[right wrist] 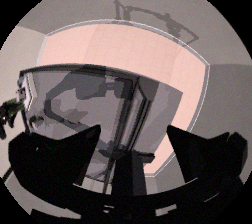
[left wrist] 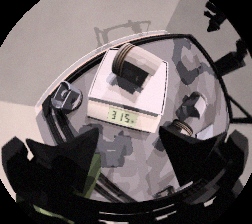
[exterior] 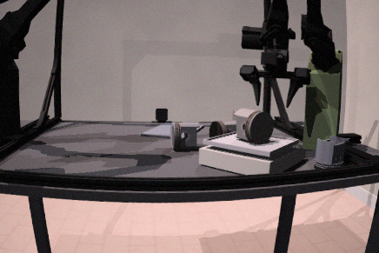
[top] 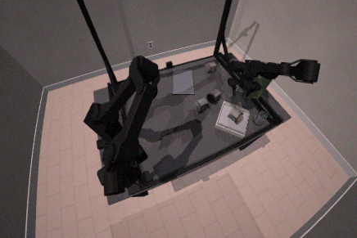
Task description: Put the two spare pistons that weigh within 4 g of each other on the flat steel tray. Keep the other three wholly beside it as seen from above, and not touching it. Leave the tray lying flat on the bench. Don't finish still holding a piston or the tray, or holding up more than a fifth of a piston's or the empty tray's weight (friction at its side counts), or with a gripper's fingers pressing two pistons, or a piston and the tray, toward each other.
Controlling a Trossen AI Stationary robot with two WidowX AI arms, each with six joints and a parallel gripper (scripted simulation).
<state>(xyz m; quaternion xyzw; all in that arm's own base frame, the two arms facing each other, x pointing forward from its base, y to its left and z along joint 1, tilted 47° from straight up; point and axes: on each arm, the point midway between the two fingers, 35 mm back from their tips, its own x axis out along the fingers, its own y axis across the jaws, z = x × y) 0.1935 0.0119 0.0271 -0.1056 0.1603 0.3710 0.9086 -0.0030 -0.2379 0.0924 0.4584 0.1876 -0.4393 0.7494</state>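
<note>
Now: left hand 10 cm short of the white scale pan, 8 cm to the left of it and 11 cm above it. Round my left hand: flat grey steel tray: 31 cm behind, 25 cm to the right, 15 cm below; piston: 36 cm behind, 1 cm to the right, 12 cm below.
</note>
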